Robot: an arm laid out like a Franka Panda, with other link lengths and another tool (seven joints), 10 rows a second.
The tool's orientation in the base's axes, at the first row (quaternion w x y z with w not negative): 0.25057, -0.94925, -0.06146, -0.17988
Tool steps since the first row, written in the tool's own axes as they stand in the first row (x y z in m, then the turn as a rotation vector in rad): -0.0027, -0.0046, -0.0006, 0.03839, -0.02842, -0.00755; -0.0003, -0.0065, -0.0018, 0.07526, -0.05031, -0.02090; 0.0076, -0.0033, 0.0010, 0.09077, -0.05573, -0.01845; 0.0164, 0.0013, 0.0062, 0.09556, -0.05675, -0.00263; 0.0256, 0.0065, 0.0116, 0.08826, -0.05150, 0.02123; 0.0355, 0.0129, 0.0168, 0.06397, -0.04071, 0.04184; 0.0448, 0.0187, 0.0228, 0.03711, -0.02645, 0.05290; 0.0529, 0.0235, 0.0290, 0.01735, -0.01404, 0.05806; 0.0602, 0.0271, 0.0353, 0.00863, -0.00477, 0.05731; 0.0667, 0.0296, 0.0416, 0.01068, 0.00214, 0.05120
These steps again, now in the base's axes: -0.0036, 0.0036, 0.0016, 0.02739, 0.02190, 0.03330; -0.0022, 0.0047, 0.0043, 0.05292, 0.03521, 0.06776; 0.0067, 0.0036, 0.0035, 0.06695, 0.04153, 0.07401; 0.0174, 0.0024, 0.0005, 0.07610, 0.05042, 0.06345; 0.0287, 0.0008, -0.0028, 0.07783, 0.05755, 0.03903; 0.0408, -0.0019, -0.0062, 0.06393, 0.05782, 0.00840; 0.0525, -0.0037, -0.0103, 0.04539, 0.05025, -0.01702; 0.0629, -0.0045, -0.0144, 0.03123, 0.04153, -0.03418; 0.0724, -0.0043, -0.0185, 0.02483, 0.03289, -0.04103; 0.0809, -0.0032, -0.0223, 0.02626, 0.02392, -0.03845
